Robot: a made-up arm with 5 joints.
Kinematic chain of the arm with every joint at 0, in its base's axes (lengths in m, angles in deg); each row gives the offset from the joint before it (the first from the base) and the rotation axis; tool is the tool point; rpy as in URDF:
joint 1: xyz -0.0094 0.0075 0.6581 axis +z
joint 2: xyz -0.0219 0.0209 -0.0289 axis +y
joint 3: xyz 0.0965 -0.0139 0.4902 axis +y
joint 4: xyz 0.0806 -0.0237 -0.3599 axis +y
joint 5: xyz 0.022 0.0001 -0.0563 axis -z
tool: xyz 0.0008 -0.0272 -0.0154 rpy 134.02 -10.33 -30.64
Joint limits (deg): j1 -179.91..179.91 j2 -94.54..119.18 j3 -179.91..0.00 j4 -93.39..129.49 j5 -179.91..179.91
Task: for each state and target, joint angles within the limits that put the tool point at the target. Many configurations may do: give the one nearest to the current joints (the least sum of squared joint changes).
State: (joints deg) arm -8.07 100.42 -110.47 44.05 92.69
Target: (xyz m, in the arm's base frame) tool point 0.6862 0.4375 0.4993
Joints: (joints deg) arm 32.81 68.96 -123.30 43.83 94.06
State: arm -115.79 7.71 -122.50 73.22 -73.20
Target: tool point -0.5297 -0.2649 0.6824
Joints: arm -149.97 31.26 -69.87 82.96 -71.39
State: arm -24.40 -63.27 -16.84 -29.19 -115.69
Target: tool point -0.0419 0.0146 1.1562
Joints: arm -21.39 -61.50 -36.07 -30.47 -112.98
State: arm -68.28 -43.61 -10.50 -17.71 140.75
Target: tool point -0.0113 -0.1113 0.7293
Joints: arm -90.98 -15.01 0.00 12.71 129.60
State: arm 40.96 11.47 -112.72 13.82 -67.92
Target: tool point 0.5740 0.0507 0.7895
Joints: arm 6.91 18.19 -58.98 24.30 -65.10
